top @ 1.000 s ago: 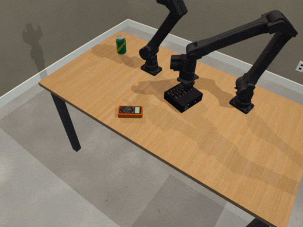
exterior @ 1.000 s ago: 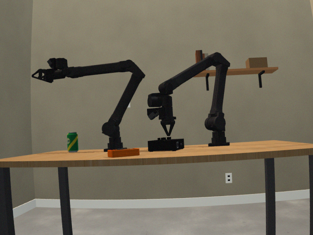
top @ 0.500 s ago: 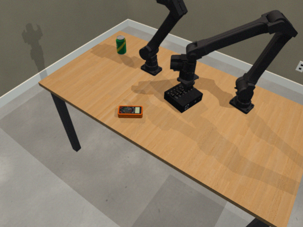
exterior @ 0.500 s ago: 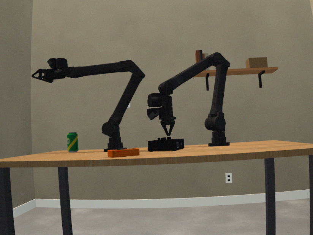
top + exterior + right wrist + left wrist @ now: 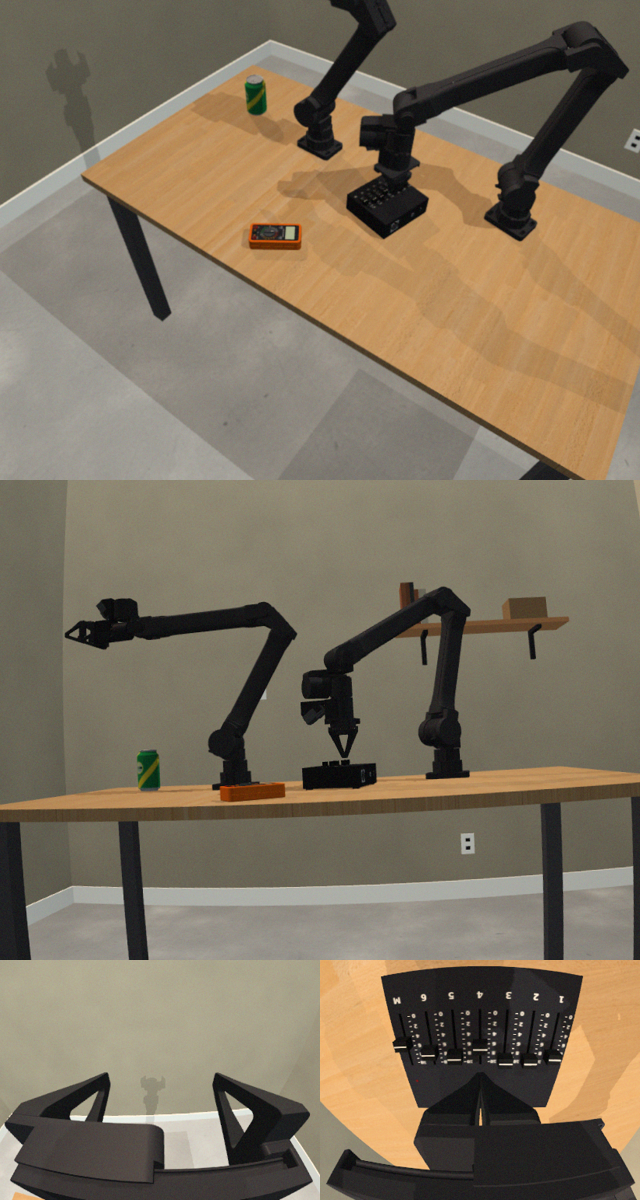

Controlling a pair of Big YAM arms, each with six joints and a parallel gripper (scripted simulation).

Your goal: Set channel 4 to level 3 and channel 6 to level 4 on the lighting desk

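The channel 4 fader cap is 20 mm to the right of my left hand, 20 mm below it and 10 mm behind it. From my left hand the other things lie so: M fader cap 50 mm to the right, 50 mm ahead, 20 mm below; then channel 5 fader cap 20 mm to the right, 20 mm below, 20 mm ahead; then channel 6 fader cap 40 mm ahead, 30 mm to the right, 20 mm below.
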